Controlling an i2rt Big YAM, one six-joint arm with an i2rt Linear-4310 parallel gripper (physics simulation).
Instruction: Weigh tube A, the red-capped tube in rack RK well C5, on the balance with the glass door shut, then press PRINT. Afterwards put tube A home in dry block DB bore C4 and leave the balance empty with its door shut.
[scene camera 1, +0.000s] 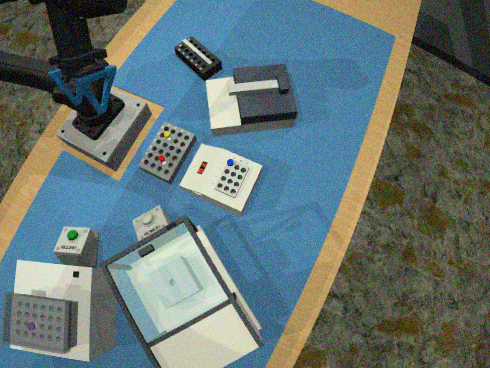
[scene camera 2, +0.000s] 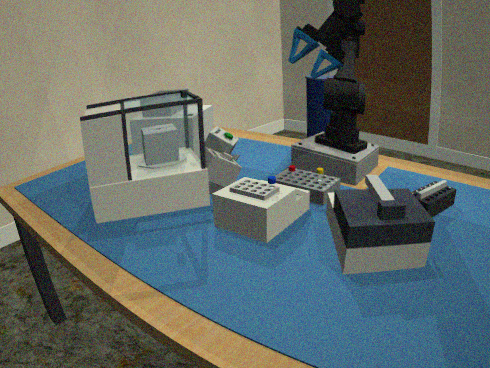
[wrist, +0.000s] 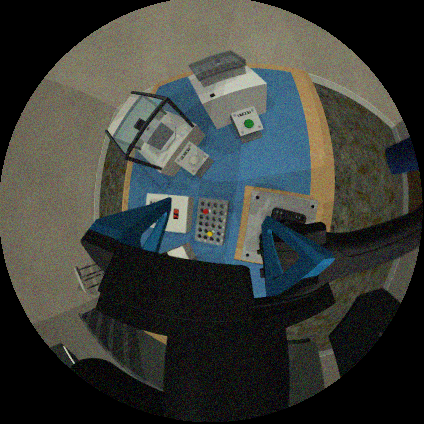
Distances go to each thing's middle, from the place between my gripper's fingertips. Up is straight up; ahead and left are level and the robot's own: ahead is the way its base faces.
My gripper is now 21 cm above the PRINT button box (scene camera 2: 222, 170), 18 cm short of it and 11 cm to the left of it. From my hand the other things lie so: balance (scene camera 1: 175, 292) (31 cm ahead, 19 cm to the right, 14 cm below); box with green button (scene camera 1: 76, 246) (26 cm to the right, 21 cm below, 3 cm ahead); device with lever (scene camera 2: 377, 229) (27 cm to the left, 20 cm below, 17 cm ahead).
